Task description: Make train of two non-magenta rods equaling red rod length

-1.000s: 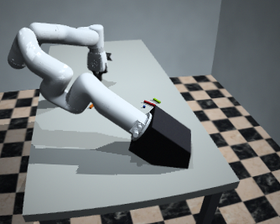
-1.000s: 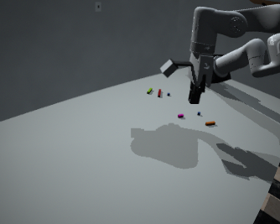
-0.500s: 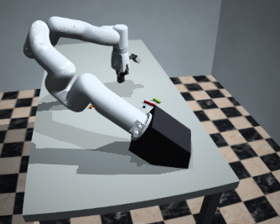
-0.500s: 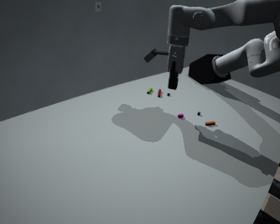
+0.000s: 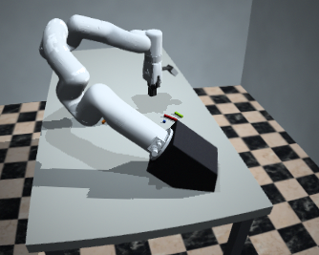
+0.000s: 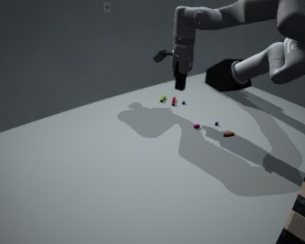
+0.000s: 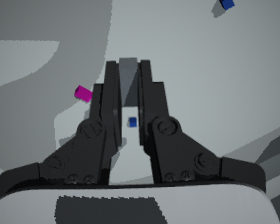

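The orange rod is 220 mm to the left of my hand, 120 mm below it and 70 mm behind it. From my hand the other things lie so: red rod: 120 mm below, 90 mm to the right, 40 mm behind; grey rod: 20 mm below; magenta rod: 120 mm to the left, 120 mm below.
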